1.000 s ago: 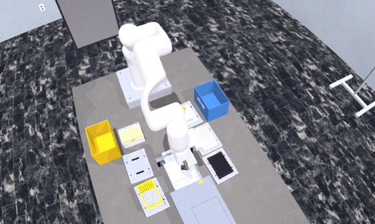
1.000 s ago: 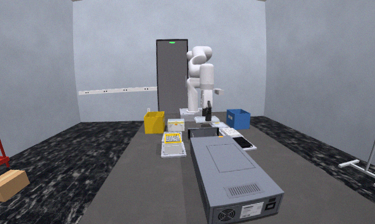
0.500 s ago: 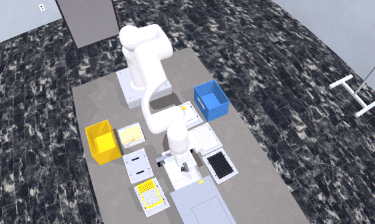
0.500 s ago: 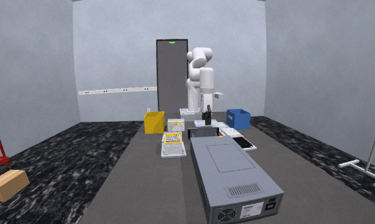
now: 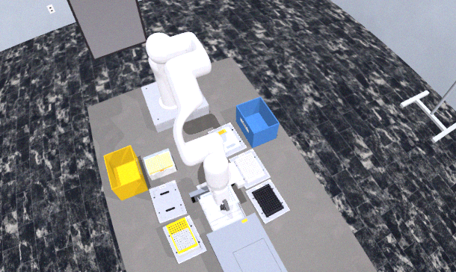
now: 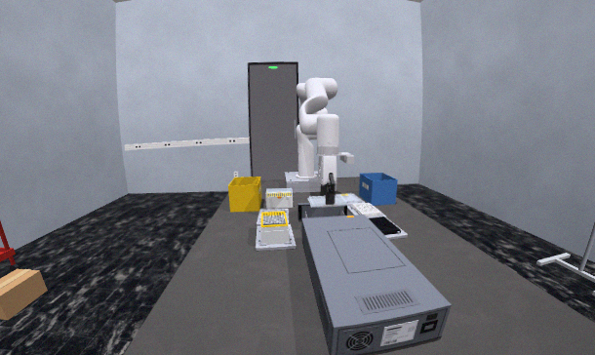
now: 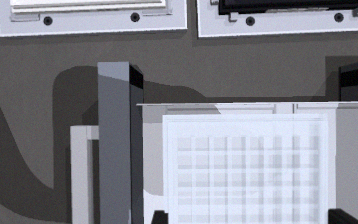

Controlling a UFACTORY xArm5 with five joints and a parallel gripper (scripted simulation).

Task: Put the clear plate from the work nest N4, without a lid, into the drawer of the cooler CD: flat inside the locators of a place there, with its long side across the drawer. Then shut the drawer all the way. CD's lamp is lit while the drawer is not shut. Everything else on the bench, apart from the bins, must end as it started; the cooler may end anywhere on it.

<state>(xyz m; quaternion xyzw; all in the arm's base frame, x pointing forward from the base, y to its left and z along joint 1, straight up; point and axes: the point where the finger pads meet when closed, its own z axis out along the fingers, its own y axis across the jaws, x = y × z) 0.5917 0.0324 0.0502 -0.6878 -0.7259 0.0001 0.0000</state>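
Now: the cooler drawer 30 mm ahead of my hand and 80 mm below it. Round my hand: clear plate 10 mm below; then grey cooler CD 180 mm ahead, 10 mm to the left, 70 mm below; then yellow-framed rack 70 mm ahead, 190 mm to the right, 60 mm below.
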